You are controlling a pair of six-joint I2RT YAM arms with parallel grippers.
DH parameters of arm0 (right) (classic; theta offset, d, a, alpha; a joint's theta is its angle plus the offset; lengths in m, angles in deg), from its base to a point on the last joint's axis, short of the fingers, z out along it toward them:
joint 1: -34.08 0.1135 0.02 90
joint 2: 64.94 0 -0.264 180
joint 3: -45.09 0 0.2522 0
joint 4: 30.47 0 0.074 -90
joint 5: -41.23 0 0 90
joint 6: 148.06 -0.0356 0 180
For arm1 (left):
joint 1: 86.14 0.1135 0.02 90
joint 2: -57.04 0 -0.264 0
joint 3: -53.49 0 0.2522 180
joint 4: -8.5 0 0.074 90
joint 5: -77.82 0 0 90
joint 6: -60.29 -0.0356 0 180
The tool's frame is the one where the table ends.
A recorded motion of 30 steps. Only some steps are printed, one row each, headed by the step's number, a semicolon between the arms.
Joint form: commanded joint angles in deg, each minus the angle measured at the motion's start. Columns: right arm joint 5, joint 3, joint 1, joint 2, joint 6, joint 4; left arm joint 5, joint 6, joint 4, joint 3, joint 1, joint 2.
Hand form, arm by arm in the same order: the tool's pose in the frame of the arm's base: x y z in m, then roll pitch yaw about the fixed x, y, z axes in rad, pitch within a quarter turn. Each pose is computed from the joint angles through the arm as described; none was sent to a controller.
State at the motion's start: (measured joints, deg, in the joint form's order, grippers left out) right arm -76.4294 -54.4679 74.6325 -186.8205 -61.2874 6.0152; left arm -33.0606 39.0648 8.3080 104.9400 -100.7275 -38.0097
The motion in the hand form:
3: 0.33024 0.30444 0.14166 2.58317 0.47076 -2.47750; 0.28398 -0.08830 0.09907 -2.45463 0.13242 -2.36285
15: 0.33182 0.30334 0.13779 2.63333 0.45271 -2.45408; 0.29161 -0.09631 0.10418 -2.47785 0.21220 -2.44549
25: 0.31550 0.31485 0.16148 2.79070 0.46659 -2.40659; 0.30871 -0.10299 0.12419 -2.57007 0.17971 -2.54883
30: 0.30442 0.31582 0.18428 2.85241 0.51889 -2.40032; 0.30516 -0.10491 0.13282 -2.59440 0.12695 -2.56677
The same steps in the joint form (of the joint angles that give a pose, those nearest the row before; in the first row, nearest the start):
3: -3.28 -1.30 -0.22 -2.04 0.85 2.24; 7.88 -6.63 3.41 -0.60 -1.14 -4.45
15: -1.08 -2.18 -0.30 -2.83 2.35 4.17; 9.46 -12.16 5.25 2.03 -2.37 -5.15
25: 8.14 -3.06 2.86 0.41 2.00 7.51; 7.97 -17.09 20.01 11.17 -2.46 -5.85
30: 12.26 -1.74 4.27 4.46 1.11 7.08; 6.47 -16.74 25.81 12.84 -2.81 -4.63

